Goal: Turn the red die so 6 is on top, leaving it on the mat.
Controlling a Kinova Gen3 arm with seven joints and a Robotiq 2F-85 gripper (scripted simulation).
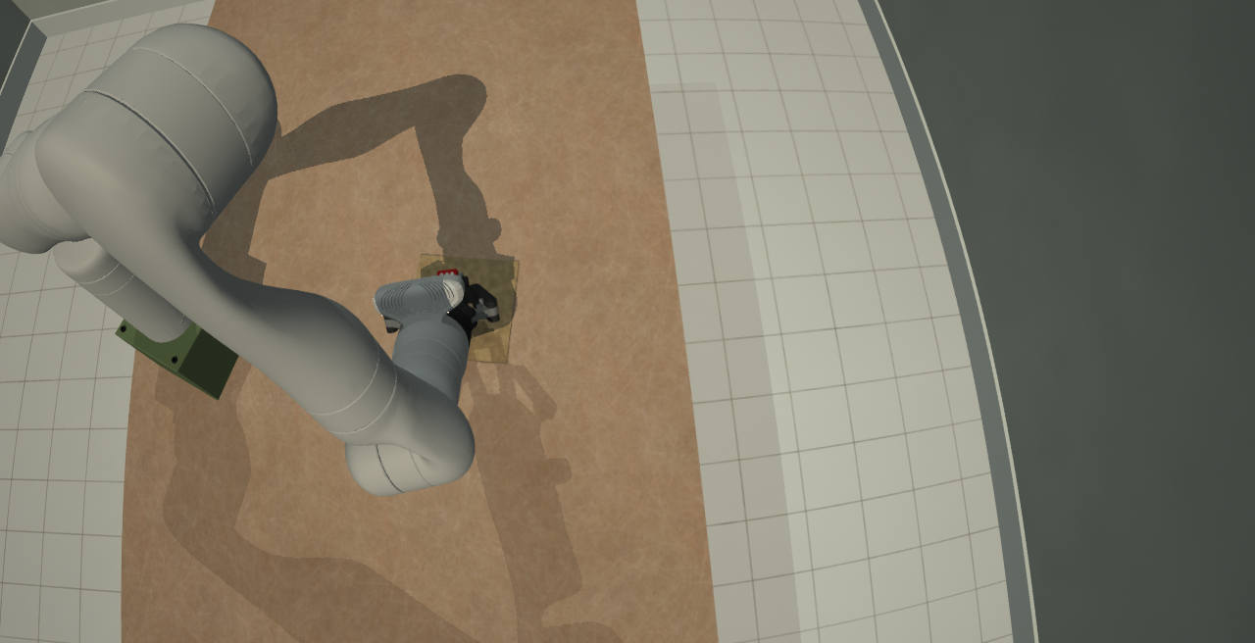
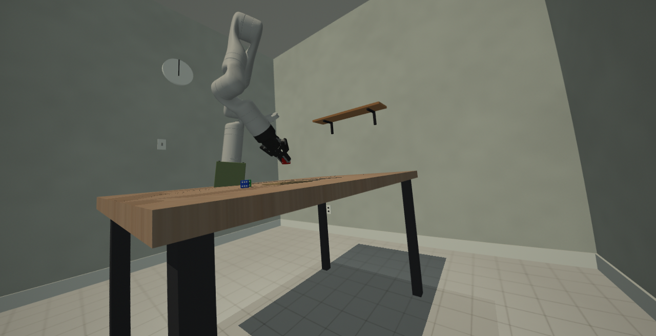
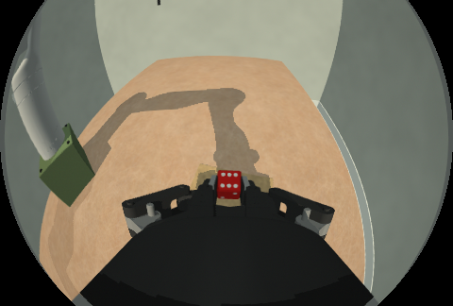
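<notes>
Right now the red die is 1 cm to the left of my hand and 1 cm below it. Also, from my hand: green die: 12 cm to the right, 9 cm below, 6 cm behind; then tan mat: 10 cm below, 1 cm to the left; then blue die: 16 cm to the right, 9 cm below.
</notes>
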